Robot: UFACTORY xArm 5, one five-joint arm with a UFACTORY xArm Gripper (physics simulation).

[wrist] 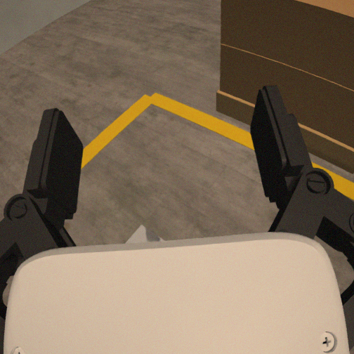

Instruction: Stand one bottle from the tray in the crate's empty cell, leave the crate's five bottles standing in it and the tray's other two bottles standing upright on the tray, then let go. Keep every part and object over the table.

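My gripper (161, 115) is open, with its two black fingers wide apart and no object between them. Floor shows behind the gap between the fingers. The bottles, the tray and the crate do not show in the wrist view, so where the gripper is relative to them cannot be told.
A dark brown cabinet-like block (285, 55) with thin light edges stands at the upper right, behind the right finger. A yellow line (200, 118) forms a corner on the grey-brown floor (150, 55). A small pale pointed piece (142, 236) shows above the gripper's housing.
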